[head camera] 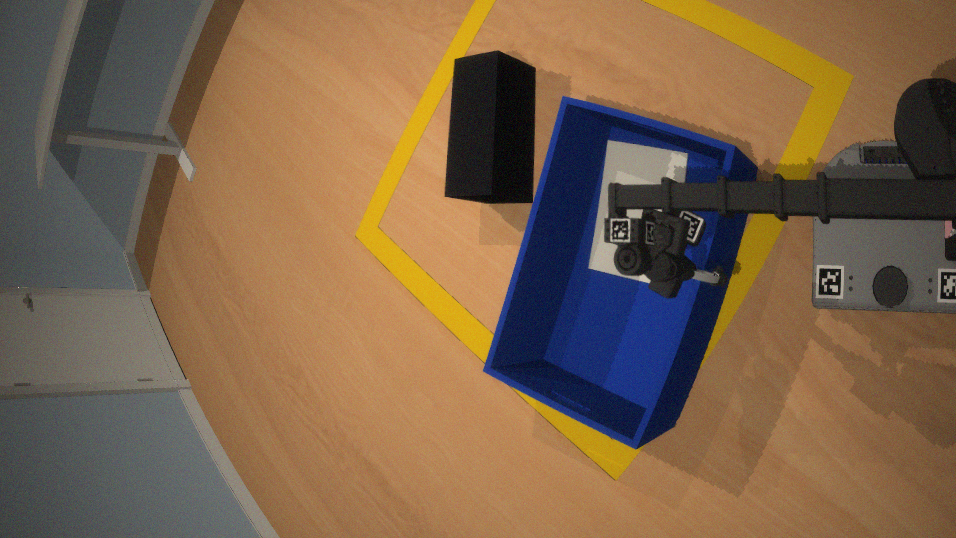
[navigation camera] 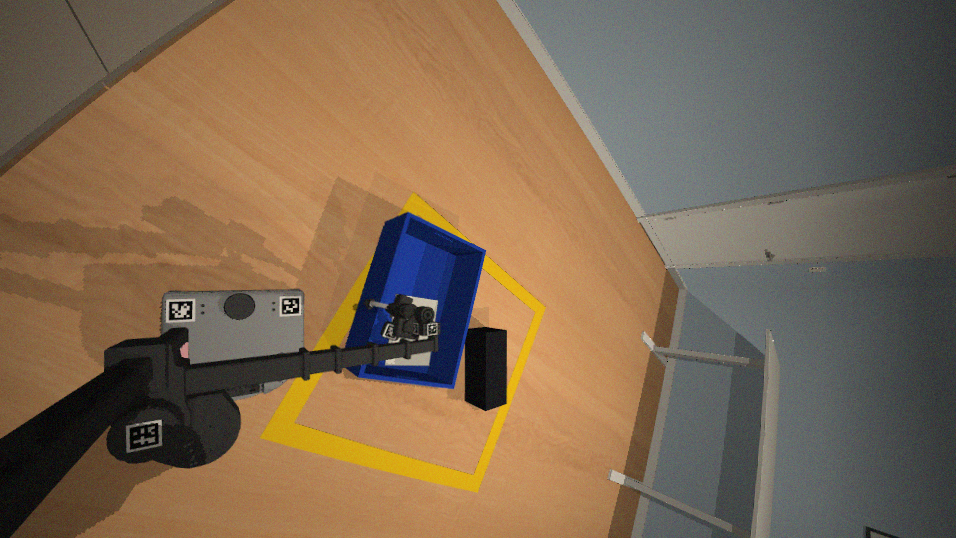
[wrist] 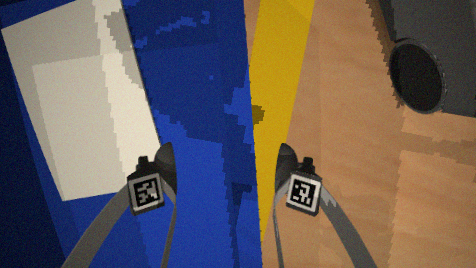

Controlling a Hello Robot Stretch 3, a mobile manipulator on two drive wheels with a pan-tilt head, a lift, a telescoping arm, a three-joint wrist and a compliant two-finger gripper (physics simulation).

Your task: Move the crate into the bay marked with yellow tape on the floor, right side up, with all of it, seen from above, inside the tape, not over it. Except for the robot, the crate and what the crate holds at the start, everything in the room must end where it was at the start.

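Pixels of known places: gripper, fingertip midpoint: (head camera: 701, 266) (navigation camera: 379, 308); robot's base at its link origin: (head camera: 887, 284) (navigation camera: 239, 304).
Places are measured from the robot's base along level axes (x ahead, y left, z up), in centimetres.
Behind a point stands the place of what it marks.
Note:
The blue crate (head camera: 551, 267) {z 10.9, x -1.3, y -79.4 cm} (navigation camera: 457, 294) {z 10.7, x 1.4, y -80.3 cm} (wrist: 240, 150) stands right side up at the yellow tape (head camera: 427, 289) {z 0.1, x 5.3, y -125.2 cm} (navigation camera: 374, 455) {z 0.1, x -64.0, y -44.9 cm} (wrist: 280, 60). In the head and navigation views it covers stretches of tape along its robot-facing long side and at one short end. A flat off-white item (head camera: 618, 157) {z 2.4, x -26.4, y -67.1 cm} (navigation camera: 411, 360) {z 2.4, x -27.0, y -61.1 cm} (wrist: 75, 125) lies in the crate. My gripper (head camera: 708, 274) {z 17.3, x -2.2, y -41.3 cm} (navigation camera: 377, 305) {z 17.3, x -2.2, y -41.3 cm} (wrist: 226, 161) {z 17.3, x -2.2, y -41.3 cm} is open over the crate's robot-facing long wall. In the wrist view, the wall shows between the spread fingertips, with visible gaps. The gripper hides part of the crate.
A black box (head camera: 474, 133) {z 16.1, x -31.6, y -97.7 cm} (navigation camera: 484, 368) {z 15.3, x -33.4, y -91.9 cm} stands close beside the crate's far long wall, within the taped area and near its far edge. My base (head camera: 862, 247) {z 16.0, x -6.5, y -6.1 cm} (navigation camera: 233, 341) {z 16.0, x -9.4, y 1.4 cm} is outside the tape on the other side. Pale furniture legs (head camera: 120, 141) {z 43.9, x -63.8, y -327.7 cm} (navigation camera: 701, 357) {z 43.6, x -64.3, y -328.0 cm} stand near the blue wall.

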